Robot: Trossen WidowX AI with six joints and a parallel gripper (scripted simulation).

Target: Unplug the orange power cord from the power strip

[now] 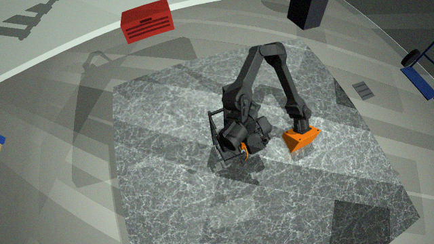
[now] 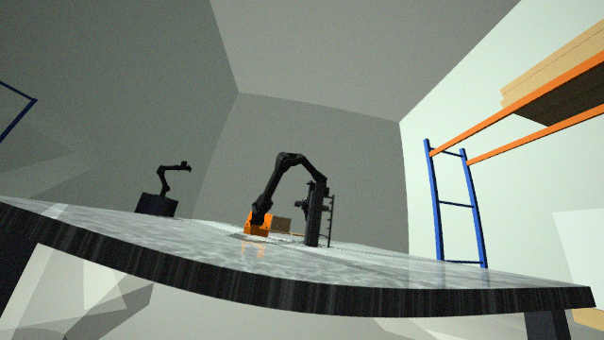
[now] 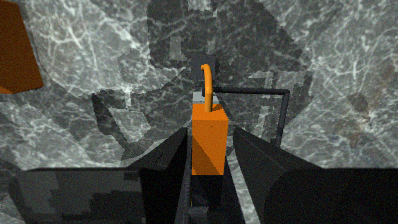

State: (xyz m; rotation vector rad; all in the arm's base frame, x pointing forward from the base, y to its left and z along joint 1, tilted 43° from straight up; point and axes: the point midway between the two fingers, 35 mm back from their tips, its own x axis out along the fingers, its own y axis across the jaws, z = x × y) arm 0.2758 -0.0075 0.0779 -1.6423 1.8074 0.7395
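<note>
The orange plug lies 30 mm to the right of my gripper tip.
</note>
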